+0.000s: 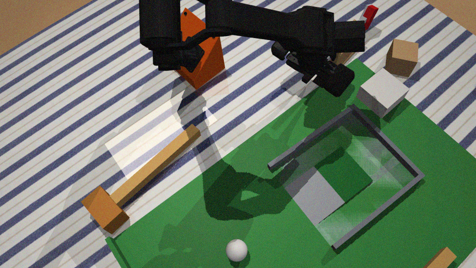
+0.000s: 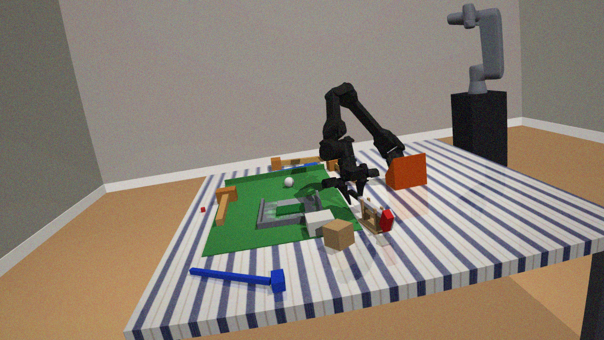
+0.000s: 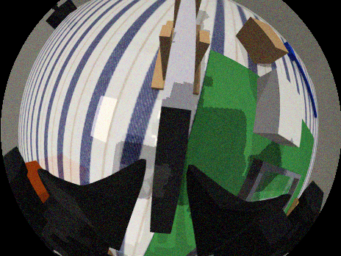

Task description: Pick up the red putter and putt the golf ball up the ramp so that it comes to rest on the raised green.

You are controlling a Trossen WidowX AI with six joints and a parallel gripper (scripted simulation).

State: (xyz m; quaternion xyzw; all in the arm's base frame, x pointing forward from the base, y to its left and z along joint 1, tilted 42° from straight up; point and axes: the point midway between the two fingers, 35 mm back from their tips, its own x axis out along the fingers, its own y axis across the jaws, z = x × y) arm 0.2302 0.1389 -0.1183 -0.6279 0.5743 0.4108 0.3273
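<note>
Right now my gripper tip is 110 mm to the right of the red putter, 30 mm below it and 20 mm past it. Also, from my gripper tip: tan cube 210 mm to the left, 100 mm ahead; white cube 140 mm ahead, 90 mm to the left; wooden stand 130 mm to the left, 20 mm behind.
</note>
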